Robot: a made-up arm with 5 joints.
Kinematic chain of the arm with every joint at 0, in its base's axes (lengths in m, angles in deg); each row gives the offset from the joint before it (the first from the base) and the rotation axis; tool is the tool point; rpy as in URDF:
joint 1: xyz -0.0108 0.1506 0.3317 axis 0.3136 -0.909 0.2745
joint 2: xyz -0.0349 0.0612 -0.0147 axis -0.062 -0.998 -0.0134
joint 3: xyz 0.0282 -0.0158 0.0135 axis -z
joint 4: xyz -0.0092 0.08 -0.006 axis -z
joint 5: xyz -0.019 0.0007 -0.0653 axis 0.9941 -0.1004 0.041
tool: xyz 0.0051 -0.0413 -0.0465 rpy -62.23 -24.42 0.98
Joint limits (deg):
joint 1: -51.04..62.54
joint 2: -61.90..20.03
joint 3: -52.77..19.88
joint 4: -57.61..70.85
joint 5: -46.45..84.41
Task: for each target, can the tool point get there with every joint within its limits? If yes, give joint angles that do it. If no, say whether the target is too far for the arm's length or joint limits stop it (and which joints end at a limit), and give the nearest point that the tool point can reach.
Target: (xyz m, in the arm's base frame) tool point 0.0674 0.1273 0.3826
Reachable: no: joint limits stop it (at a limit: joint 2, joint 3, joint 4, joint 5) | nearest point 0.0334 0.2312 0.3523 | short by 0.113 m
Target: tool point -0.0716 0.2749 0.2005
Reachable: yes | joints -13.02 -1.79 -6.89 -19.45 51.83
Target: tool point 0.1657 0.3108 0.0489
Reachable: no: too far | nearest point 0.0403 0.2708 0.2018 | short by 0.202 m
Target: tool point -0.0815 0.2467 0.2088
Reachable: yes | joints 1.71 -1.06 -18.24 51.16 5.31
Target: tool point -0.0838 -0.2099 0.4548
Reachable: no: too far | nearest point -0.1280 0.1739 0.3325 | short by 0.405 m
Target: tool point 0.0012 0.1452 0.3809
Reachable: no: joint limits stop it (at a limit: joint 1, joint 2, joint 3, joint 5) | nearest point 0.0267 0.2307 0.3577 | short by 0.092 m
